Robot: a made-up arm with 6 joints. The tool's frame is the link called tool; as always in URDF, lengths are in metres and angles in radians. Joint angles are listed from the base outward.
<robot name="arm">
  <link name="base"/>
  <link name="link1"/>
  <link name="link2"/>
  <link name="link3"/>
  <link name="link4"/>
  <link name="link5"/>
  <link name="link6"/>
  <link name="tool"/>
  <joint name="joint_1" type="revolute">
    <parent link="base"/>
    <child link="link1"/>
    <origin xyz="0 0 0.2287" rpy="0 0 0"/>
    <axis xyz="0 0 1"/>
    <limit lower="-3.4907" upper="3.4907"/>
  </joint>
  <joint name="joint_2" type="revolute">
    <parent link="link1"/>
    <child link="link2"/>
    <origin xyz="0 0 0" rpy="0 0 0"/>
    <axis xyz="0 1 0"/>
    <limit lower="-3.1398" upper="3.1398"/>
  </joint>
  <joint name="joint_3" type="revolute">
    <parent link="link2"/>
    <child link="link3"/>
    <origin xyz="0 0 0.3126" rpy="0 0 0"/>
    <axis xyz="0 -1 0"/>
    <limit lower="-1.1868" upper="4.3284"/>
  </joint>
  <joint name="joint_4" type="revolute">
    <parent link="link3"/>
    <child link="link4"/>
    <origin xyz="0 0 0" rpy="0 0 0"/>
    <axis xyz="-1 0 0"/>
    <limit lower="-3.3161" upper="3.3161"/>
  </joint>
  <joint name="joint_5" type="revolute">
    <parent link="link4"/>
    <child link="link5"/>
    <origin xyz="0.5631 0 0" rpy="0 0 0"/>
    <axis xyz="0 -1 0"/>
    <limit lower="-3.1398" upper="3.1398"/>
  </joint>
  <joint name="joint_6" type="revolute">
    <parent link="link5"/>
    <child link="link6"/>
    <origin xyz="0 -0.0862 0" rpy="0 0 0"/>
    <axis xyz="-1 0 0"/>
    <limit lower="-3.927" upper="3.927"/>
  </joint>
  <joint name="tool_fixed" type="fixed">
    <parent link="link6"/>
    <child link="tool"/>
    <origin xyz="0 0 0" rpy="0 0 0"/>
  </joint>
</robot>
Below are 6 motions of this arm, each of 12 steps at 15 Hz.
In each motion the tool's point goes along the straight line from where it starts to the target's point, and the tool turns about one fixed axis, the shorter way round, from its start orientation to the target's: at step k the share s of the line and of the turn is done. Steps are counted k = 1, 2, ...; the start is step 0. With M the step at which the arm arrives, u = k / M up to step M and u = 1 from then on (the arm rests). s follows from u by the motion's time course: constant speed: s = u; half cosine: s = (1 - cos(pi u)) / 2; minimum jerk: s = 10 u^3 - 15 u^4 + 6 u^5.
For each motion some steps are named. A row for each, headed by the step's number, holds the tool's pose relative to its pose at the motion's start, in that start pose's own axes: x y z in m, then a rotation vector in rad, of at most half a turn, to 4 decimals.
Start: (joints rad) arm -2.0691 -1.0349 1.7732 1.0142 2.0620 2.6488
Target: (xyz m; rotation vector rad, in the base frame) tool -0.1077 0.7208 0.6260 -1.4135 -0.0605 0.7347
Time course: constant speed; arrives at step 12
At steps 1, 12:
1: -0.0247 -0.0116 -0.0291 -0.0837 -0.1059 0.0242
12: -0.2962 -0.1397 -0.3490 -1.0048 -1.2708 0.2908

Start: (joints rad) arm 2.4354 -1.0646 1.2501 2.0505 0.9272 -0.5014
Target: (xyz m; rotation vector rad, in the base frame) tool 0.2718 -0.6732 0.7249 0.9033 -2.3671 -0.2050
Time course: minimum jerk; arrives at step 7
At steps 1, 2, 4, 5, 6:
1: 0.0044 0.0003 0.0055 -0.0010 -0.0075 0.0012
2: 0.0273 0.0018 0.0345 -0.0065 -0.0464 0.0072
4: 0.1192 0.0080 0.1506 -0.0284 -0.2026 0.0314
5: 0.1613 0.0108 0.2038 -0.0384 -0.2741 0.0426
6: 0.1842 0.0123 0.2327 -0.0438 -0.3131 0.0486

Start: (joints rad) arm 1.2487 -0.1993 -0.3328 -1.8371 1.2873 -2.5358
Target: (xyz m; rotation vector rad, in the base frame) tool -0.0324 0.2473 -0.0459 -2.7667 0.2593 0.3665
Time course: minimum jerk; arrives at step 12
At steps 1, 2, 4, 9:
1: -0.0001 0.0025 0.0005 -0.0029 0.0002 0.0003
2: -0.0008 0.0176 0.0034 -0.0200 0.0017 0.0020
4: -0.0045 0.1040 0.0199 -0.1182 0.0100 0.0117
9: -0.0194 0.4442 0.0850 -0.5049 0.0425 0.0501

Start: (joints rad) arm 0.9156 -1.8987 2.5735 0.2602 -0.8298 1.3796
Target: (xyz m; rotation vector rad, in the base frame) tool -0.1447 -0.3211 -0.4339 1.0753 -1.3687 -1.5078
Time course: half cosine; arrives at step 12
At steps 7, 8, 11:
7: -0.0325 -0.0258 -0.0044 -0.1266 0.0870 0.2737
8: -0.0388 -0.0308 -0.0053 -0.1509 0.1036 0.3261
11: -0.0508 -0.0403 -0.0069 -0.1978 0.1358 0.4274

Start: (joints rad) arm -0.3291 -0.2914 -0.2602 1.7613 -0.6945 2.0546
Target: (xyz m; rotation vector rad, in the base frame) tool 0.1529 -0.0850 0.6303 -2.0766 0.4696 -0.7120
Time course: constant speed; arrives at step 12
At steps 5, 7, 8, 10, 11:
5: -0.0826 0.0841 0.0441 0.7237 0.0391 -0.1915
7: -0.1156 0.1177 0.0617 1.0132 0.0547 -0.2680
8: -0.1321 0.1345 0.0705 1.1580 0.0625 -0.3063
10: -0.1651 0.1681 0.0882 1.4475 0.0782 -0.3829
11: -0.1816 0.1850 0.0970 1.5922 0.0860 -0.4212

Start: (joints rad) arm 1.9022 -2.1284 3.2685 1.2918 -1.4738 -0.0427
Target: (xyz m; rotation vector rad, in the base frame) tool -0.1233 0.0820 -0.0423 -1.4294 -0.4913 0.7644
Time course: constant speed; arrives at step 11
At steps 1, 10, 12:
1: -0.0157 -0.0109 -0.0199 0.0726 -0.0513 -0.0307
10: -0.1565 -0.1086 -0.1988 0.7258 -0.5134 -0.3071
12: -0.1722 -0.1195 -0.2187 0.7984 -0.5648 -0.3378

